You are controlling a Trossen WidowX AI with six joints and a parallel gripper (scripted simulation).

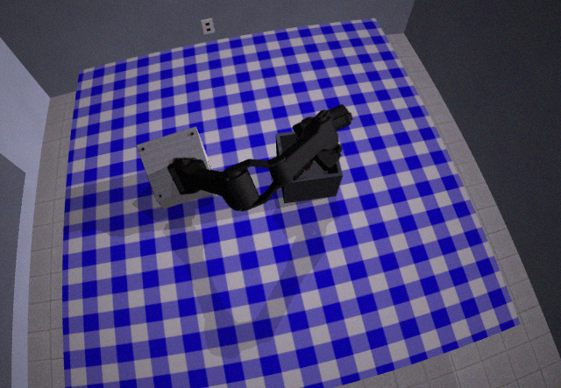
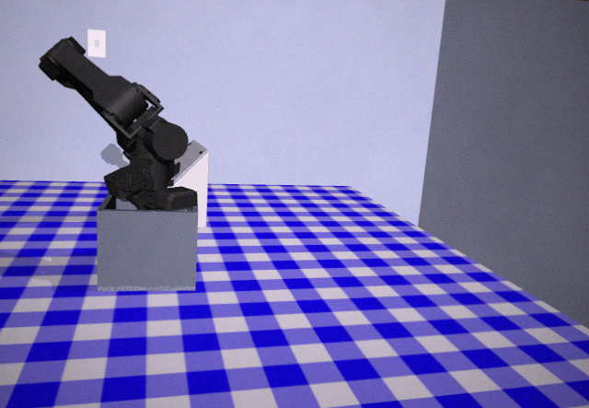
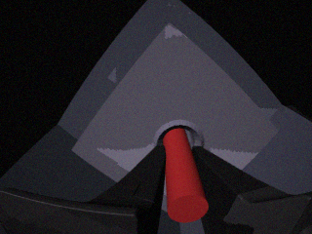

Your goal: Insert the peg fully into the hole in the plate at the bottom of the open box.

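Right now my hand is 40 mm above the red peg. From my hand the other things lie so: grey plate (60 mm below).
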